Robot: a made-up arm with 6 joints.
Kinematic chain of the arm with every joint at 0, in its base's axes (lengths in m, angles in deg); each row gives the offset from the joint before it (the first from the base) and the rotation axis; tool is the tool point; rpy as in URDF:
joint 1: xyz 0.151 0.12 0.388 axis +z
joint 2: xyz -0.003 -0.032 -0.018 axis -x
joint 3: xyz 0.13 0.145 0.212 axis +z
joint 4: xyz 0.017 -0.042 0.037 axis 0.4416 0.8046 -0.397
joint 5: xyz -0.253 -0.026 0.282 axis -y
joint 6: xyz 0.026 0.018 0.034 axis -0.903 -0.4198 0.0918
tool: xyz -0.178 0.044 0.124 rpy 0 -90 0
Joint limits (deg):
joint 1: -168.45..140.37
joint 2: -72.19..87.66
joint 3: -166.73..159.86
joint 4: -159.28..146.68
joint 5: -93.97..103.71
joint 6: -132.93..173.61
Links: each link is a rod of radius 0.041 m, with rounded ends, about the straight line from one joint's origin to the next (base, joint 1, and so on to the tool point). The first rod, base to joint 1, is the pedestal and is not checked.
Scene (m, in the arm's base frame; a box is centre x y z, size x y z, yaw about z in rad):
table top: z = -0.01
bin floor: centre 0.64 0.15 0 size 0.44 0.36 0.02 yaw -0.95
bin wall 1: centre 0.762 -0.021 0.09 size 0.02 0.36 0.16 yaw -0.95
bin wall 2: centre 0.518 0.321 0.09 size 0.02 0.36 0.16 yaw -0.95
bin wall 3: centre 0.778 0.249 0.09 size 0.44 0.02 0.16 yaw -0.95
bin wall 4: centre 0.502 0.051 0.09 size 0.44 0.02 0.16 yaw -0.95
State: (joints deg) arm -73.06 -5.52 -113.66 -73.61 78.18 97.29
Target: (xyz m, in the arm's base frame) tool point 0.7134 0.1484 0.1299
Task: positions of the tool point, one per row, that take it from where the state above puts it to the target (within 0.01 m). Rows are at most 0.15 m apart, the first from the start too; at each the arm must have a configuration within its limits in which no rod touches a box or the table.
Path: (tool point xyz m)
1: 0.5281 0.1764 0.4444
2: 0.5917 0.1831 0.3313
3: 0.6537 0.1723 0.2233
4: 0.7134 0.1484 0.1299

